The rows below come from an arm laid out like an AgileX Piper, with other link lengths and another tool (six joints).
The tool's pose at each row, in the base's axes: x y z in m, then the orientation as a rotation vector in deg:
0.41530 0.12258 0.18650 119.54 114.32 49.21
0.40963 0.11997 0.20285 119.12 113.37 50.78
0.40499 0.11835 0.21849 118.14 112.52 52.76
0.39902 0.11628 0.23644 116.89 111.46 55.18
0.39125 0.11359 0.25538 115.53 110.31 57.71
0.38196 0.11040 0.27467 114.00 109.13 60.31
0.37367 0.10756 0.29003 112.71 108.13 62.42
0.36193 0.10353 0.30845 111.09 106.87 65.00
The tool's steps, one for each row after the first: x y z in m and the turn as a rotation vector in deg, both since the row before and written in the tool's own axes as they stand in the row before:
0.00275 0.00295 -0.01703 -1.19 0.47 0.19
0.00358 0.00372 -0.01556 -1.50 0.66 -0.13
0.00413 0.00422 -0.01809 -1.86 0.82 -0.17
0.00422 0.00392 -0.01983 -1.97 0.87 -0.19
0.00426 0.00364 -0.02091 -2.07 0.92 -0.26
0.00344 0.00285 -0.01711 -1.71 0.76 -0.22
0.00396 0.00275 -0.02168 -2.12 0.95 -0.27

